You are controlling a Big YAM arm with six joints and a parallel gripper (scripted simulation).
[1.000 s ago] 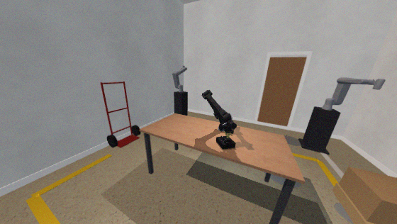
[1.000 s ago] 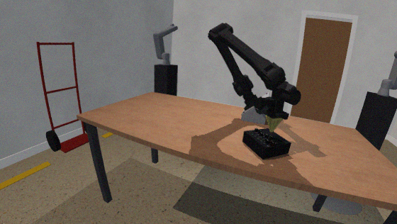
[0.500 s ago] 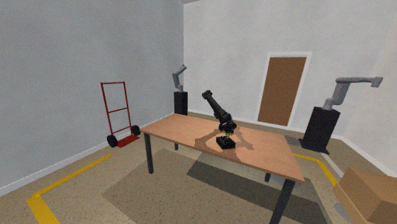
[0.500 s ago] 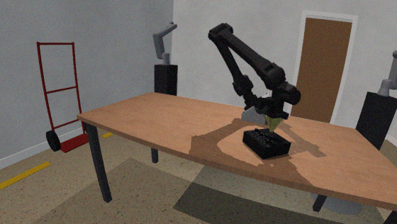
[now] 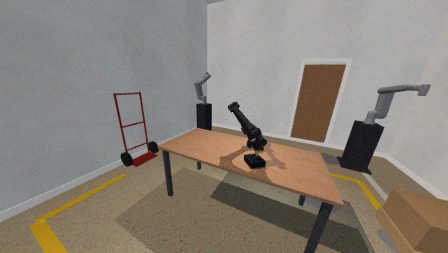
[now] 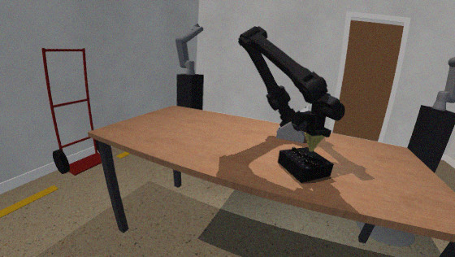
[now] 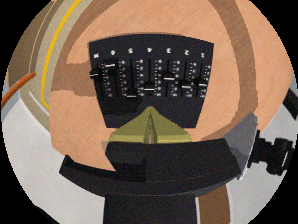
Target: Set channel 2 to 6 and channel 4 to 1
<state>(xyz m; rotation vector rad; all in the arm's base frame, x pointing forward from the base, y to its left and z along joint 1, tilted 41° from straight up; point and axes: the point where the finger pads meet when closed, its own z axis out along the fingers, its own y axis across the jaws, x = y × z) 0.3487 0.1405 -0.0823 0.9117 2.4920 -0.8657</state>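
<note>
Now: hand 20 mm to the left of the fader cap, 20 mm short of it and 20 mm above it.
</note>
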